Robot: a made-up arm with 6 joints.
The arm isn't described. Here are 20 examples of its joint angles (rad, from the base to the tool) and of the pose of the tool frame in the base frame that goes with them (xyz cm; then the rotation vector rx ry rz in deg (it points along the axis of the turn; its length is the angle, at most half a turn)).
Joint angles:
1: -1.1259 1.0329 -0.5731 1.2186 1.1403 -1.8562
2: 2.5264 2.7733 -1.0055 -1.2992 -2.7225 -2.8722
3: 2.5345 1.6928 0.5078 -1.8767 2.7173 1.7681
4: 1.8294 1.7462 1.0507 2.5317 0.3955 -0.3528
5: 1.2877 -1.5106 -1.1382 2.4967 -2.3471 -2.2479
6: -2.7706 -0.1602 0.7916 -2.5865 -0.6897 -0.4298
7: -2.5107 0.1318 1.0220 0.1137 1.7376 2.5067
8: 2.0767 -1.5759 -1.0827 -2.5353 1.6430 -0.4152
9: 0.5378 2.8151 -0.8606 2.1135 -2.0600 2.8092
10: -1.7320 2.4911 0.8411 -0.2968 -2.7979 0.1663
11: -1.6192 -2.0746 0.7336 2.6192 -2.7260 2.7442
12: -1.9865 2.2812 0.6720 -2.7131 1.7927 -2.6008
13: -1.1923 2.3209 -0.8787 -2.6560 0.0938 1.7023
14: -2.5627 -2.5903 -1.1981 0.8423 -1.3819 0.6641
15: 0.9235 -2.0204 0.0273 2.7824 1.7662 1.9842
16: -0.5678 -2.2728 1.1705 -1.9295 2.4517 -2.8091
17: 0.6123 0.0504 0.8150 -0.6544 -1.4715 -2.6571
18: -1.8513 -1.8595 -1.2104 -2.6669 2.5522 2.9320
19: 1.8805 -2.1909 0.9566 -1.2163 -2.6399 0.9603
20: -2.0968 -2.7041 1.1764 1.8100 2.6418 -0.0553
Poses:
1: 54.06 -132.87 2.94 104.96 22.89 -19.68
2: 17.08 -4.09 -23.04 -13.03 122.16 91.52
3: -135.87 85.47 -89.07 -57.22 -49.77 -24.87
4: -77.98 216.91 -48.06 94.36 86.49 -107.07
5: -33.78 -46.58 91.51 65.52 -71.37 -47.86
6: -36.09 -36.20 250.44 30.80 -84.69 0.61
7: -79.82 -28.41 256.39 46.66 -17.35 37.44
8: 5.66 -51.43 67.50 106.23 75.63 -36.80
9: -51.37 -16.03 -70.60 -65.24 60.98 -6.14
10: -34.54 -67.60 -184.33 -108.61 -57.19 -83.73
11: 32.02 225.81 -15.69 26.36 39.05 -97.60
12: -18.33 -96.25 -164.01 117.25 110.74 47.47
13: 21.51 4.06 -49.19 -69.17 -115.96 53.05
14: 54.19 54.74 12.89 -2.71 -64.88 152.21
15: -129.47 -133.54 56.21 57.41 25.19 74.05
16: -176.42 122.65 -69.92 39.37 -59.87 -49.52
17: 85.83 36.72 236.36 122.97 100.95 -35.30
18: 34.67 42.27 43.88 110.95 69.38 -109.08
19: 75.07 -206.91 -29.73 -47.97 -131.51 59.50
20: 65.68 101.67 -185.15 35.17 -76.73 -36.74
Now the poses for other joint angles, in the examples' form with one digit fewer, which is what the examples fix.
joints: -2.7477 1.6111 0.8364 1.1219 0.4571 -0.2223
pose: -218.9 -79.6 -29.7 13.8 51.5 -113.7
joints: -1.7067 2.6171 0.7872 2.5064 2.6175 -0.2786
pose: 11.2 -62.1 -195.6 49.8 -59.7 44.2
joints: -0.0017 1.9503 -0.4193 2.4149 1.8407 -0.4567
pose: 72.1 18.0 -104.4 85.5 43.0 120.4
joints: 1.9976 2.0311 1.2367 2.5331 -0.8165 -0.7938
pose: -105.5 183.8 -95.4 -87.3 -82.8 61.5
